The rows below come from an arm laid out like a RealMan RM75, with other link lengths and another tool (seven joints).
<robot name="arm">
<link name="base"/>
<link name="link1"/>
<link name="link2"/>
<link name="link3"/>
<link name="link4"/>
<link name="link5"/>
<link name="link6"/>
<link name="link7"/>
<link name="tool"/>
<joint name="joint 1" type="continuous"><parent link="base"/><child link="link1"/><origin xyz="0.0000 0.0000 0.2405" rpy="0.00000 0.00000 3.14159"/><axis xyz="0 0 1"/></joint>
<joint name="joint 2" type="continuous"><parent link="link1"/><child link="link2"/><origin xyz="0.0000 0.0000 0.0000" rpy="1.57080 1.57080 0.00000"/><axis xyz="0 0 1"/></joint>
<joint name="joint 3" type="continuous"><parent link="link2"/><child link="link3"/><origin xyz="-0.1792 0.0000 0.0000" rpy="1.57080 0.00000 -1.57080"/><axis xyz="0 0 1"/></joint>
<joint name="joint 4" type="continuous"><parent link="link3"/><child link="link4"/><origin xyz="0.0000 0.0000 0.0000" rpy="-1.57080 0.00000 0.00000"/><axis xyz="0 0 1"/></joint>
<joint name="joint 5" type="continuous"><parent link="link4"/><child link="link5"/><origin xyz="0.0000 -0.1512 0.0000" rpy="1.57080 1.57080 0.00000"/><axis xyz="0 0 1"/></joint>
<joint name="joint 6" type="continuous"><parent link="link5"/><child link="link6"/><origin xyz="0.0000 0.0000 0.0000" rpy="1.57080 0.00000 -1.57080"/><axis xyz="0 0 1"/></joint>
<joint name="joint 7" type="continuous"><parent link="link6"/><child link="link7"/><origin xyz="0.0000 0.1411 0.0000" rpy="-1.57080 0.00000 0.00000"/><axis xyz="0 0 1"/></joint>
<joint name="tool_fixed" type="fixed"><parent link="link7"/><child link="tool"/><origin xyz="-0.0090 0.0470 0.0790" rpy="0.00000 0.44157 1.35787"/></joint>
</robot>
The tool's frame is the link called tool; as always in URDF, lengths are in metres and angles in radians. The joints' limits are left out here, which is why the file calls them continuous.
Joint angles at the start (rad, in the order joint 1, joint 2, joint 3, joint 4, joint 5, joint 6, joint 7):
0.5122 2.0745 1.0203 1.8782 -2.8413 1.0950 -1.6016
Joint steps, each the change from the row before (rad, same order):
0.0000 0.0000 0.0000 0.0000 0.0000 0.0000 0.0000
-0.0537 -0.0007 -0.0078 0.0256 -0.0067 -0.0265 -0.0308
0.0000 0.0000 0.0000 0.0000 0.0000 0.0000 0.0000
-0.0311 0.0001 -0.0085 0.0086 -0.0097 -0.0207 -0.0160
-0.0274 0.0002 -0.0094 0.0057 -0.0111 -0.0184 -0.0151
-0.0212 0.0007 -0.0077 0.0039 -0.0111 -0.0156 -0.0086
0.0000 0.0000 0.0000 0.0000 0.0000 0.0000 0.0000
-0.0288 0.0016 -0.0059 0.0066 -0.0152 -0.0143 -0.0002
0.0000 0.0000 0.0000 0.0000 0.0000 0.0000 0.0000
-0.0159 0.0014 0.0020 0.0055 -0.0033 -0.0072 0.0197
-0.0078 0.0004 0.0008 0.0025 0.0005 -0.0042 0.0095
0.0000 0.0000 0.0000 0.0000 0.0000 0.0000 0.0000
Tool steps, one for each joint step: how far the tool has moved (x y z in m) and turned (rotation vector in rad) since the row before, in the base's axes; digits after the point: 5 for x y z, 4 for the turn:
0.00000 0.00000 0.00000 0.0000 0.0000 0.0000
0.00165 -0.00249 0.00330 0.0090 0.0142 0.0110
0.00000 0.00000 0.00000 0.0000 0.0000 0.0000
0.00170 -0.00094 0.00122 0.0081 0.0053 0.0065
0.00199 -0.00091 0.00063 0.0076 0.0010 0.0069
0.00138 -0.00041 0.00071 0.0078 0.0022 0.0041
0.00000 0.00000 0.00000 0.0000 0.0000 0.0000
0.00310 0.00057 0.00196 0.0124 0.0069 -0.0088
0.00000 0.00000 0.00000 0.0000 0.0000 0.0000
0.00155 0.00148 0.00256 0.0073 0.0208 -0.0239
0.00067 0.00048 0.00107 0.0021 0.0113 -0.0119
0.00000 0.00000 0.00000 0.0000 0.0000 0.0000

